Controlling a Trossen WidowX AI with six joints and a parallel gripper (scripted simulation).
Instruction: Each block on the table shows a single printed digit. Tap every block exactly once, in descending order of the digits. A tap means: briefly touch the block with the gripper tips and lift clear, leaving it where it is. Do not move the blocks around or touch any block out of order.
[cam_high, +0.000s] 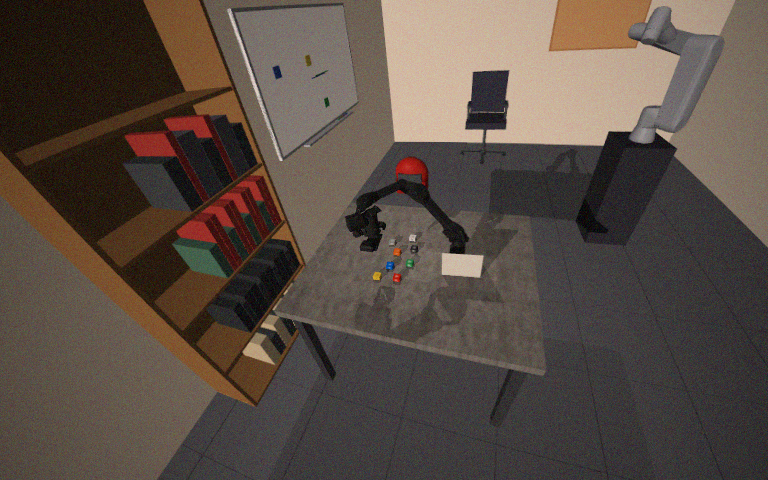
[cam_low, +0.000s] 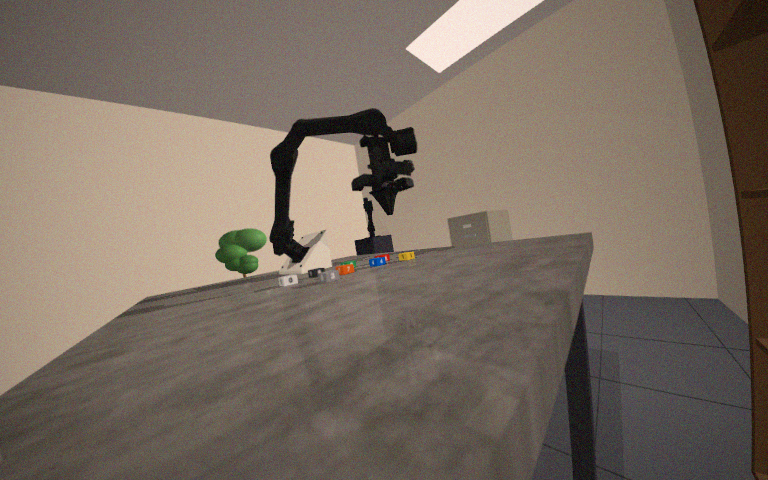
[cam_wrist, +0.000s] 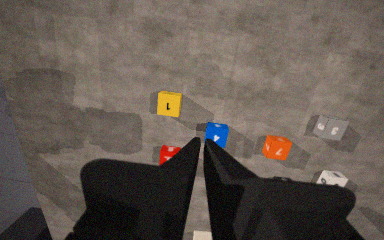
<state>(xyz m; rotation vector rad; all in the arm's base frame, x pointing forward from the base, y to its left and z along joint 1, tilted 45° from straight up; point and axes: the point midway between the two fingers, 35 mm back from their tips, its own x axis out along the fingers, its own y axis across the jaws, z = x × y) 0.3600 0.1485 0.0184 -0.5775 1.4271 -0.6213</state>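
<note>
Now: the yellow block 120 mm below my gripper tip and 50 mm to the left of it. Also, from my gripper tip: orange block (130 mm to the right, 120 mm below, 60 mm behind); red block (120 mm below, 100 mm behind, 40 mm to the left); blue block (120 mm below, 50 mm behind, 30 mm to the right).
</note>
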